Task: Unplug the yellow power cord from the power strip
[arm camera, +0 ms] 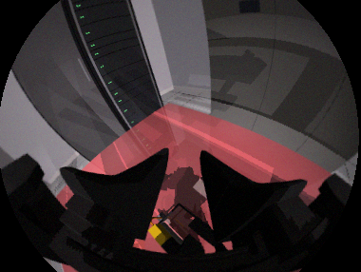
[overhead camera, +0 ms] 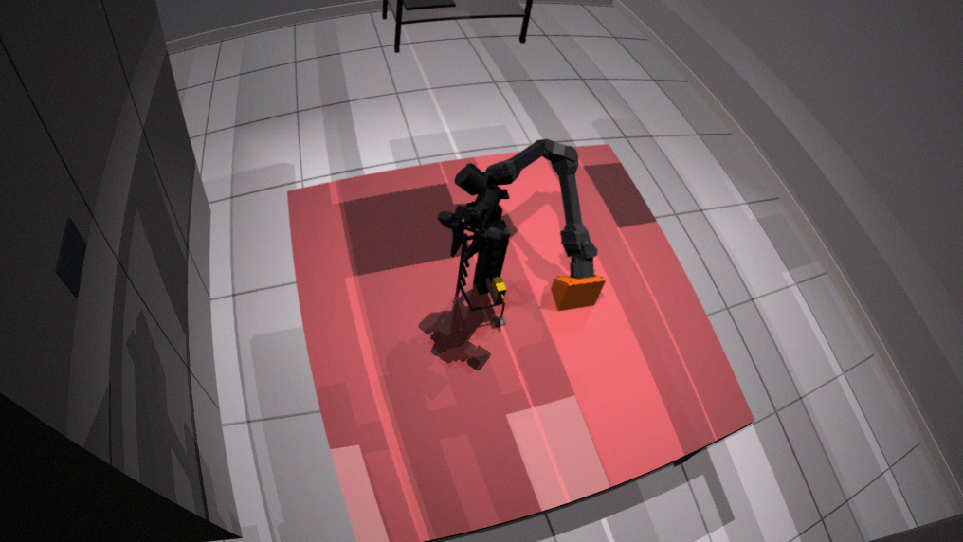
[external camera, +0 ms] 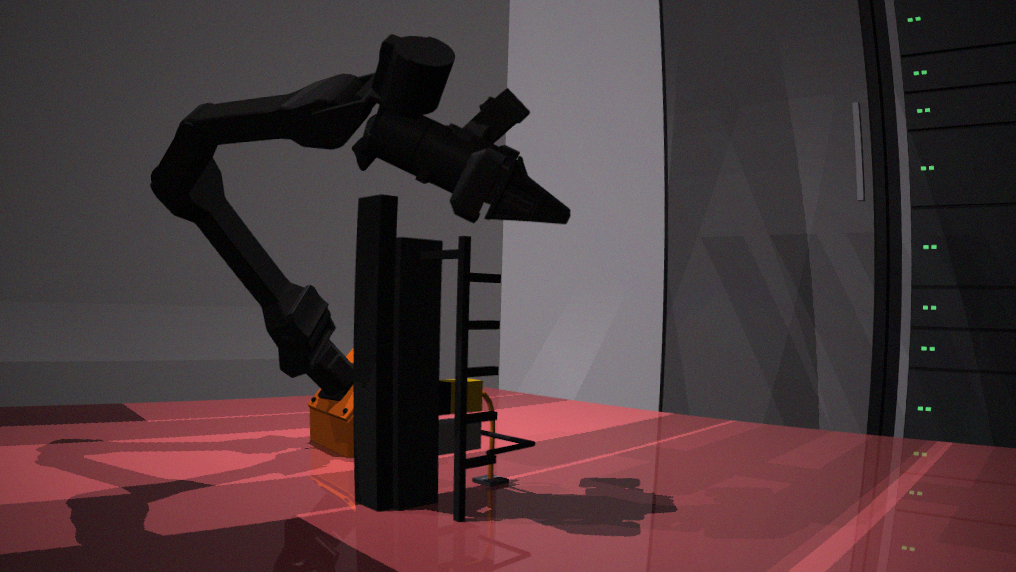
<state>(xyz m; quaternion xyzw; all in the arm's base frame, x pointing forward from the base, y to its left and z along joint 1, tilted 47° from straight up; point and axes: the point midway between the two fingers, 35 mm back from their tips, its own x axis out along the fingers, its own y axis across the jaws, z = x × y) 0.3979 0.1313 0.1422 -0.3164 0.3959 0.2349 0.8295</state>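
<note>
The yellow plug lies 130 mm behind my gripper tip, 30 mm to the right of it and 180 mm below it.
</note>
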